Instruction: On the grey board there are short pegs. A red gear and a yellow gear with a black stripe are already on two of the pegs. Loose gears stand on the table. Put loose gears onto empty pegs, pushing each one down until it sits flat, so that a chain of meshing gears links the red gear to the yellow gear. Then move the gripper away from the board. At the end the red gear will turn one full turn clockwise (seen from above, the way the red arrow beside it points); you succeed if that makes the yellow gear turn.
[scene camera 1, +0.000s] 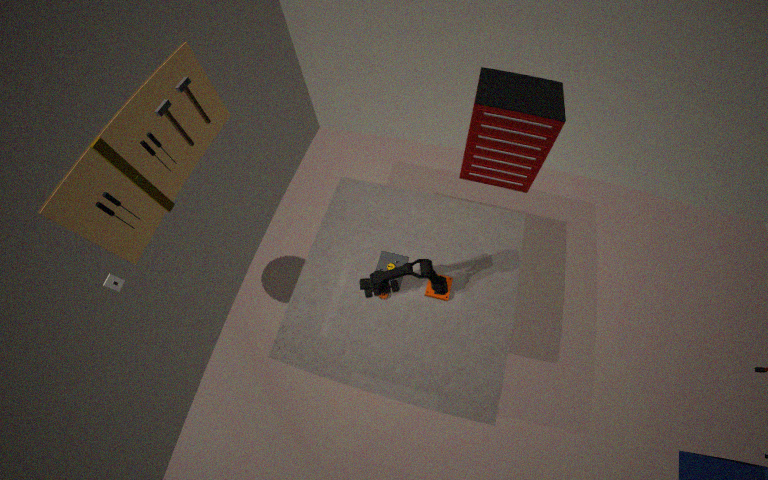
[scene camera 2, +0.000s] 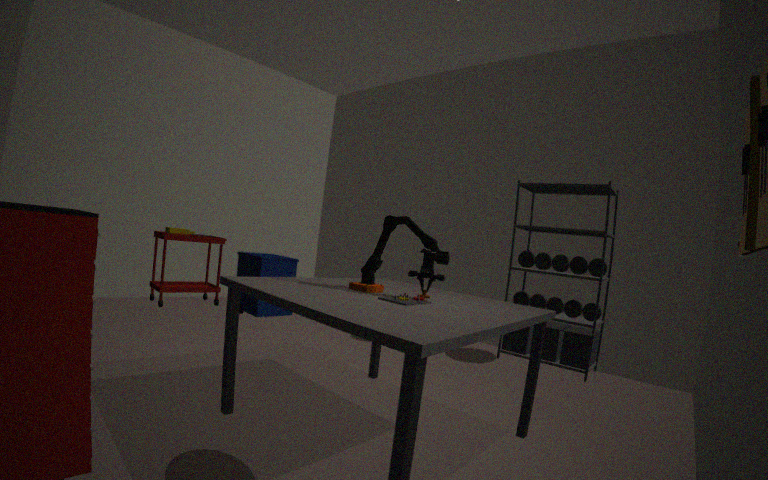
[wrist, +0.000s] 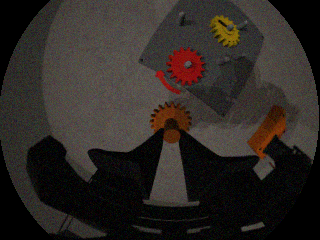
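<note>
An orange gear is held by my gripper (wrist: 171, 131).
</note>
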